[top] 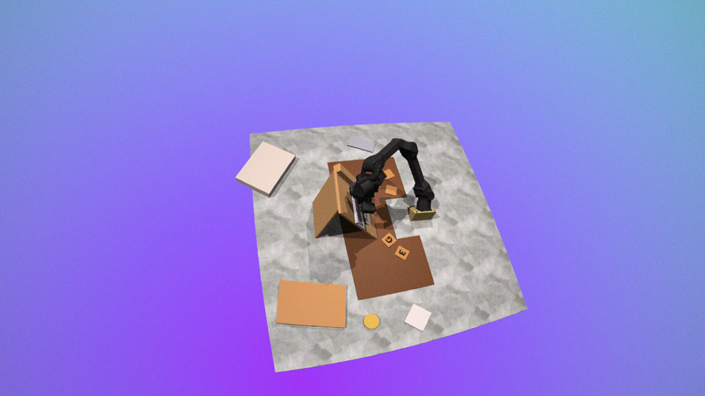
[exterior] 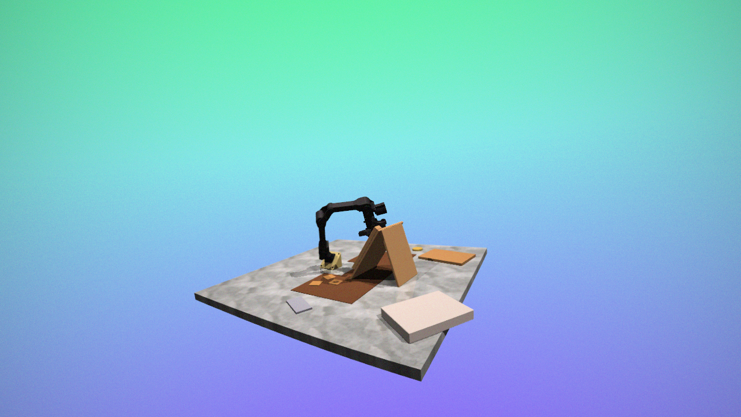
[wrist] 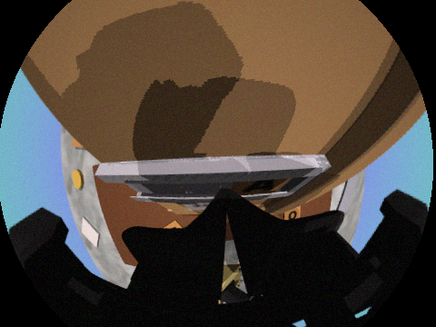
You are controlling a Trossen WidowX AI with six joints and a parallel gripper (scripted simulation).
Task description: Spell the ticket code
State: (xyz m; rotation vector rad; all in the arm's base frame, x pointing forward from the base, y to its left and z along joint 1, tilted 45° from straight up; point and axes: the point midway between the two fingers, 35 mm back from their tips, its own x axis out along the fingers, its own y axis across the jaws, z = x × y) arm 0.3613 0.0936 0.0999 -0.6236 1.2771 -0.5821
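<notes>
The white ticket lies 9 cm below my gripper tip, 5 cm behind it and 3 cm to the left of it. The rest, counted from my gripper tip: grey card: 48 cm to the right, 16 cm below, 13 cm behind; then orange panel: 40 cm to the left, 26 cm ahead, 16 cm below; then brown mat: 17 cm below, 16 cm behind, 1 cm to the left.
</notes>
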